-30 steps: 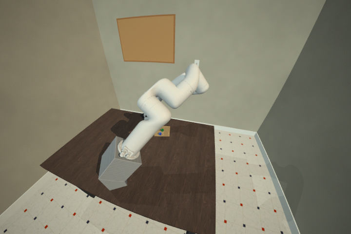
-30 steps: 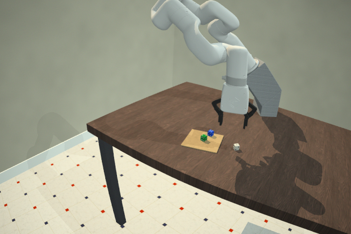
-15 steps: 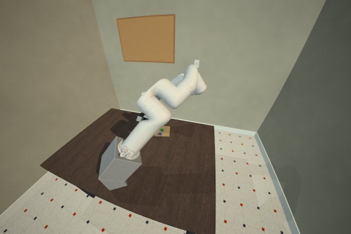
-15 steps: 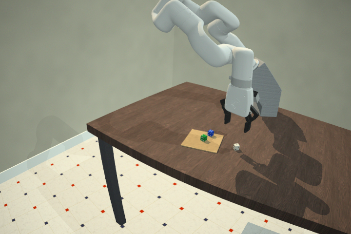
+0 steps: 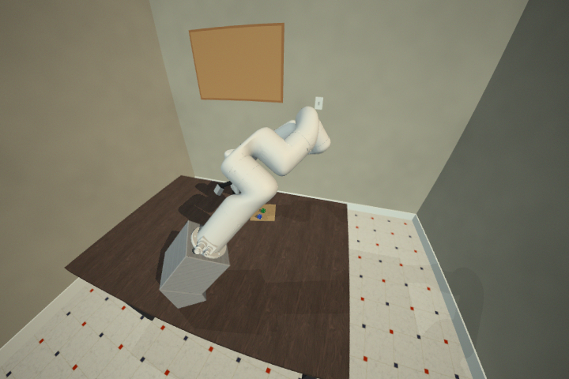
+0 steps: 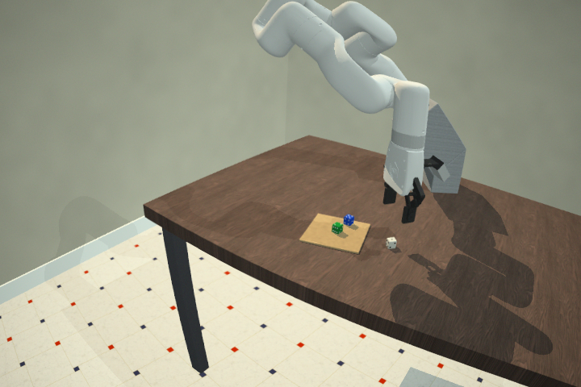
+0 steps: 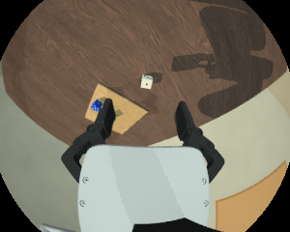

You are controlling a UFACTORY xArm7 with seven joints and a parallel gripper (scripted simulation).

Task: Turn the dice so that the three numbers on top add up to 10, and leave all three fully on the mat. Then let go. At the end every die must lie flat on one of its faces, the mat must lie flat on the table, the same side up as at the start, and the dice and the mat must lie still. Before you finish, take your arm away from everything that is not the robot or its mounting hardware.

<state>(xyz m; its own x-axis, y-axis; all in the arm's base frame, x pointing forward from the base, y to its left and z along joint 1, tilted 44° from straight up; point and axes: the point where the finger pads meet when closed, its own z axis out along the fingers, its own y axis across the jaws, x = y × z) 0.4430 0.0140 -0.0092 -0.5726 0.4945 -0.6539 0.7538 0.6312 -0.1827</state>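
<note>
My gripper is now 9 cm above the white die. From my hand the other things lie so: green die 14 cm to the right, 8 cm below; tan mat 14 cm to the right, 10 cm below; blue die 5 cm behind, 12 cm to the right, 8 cm below.
</note>
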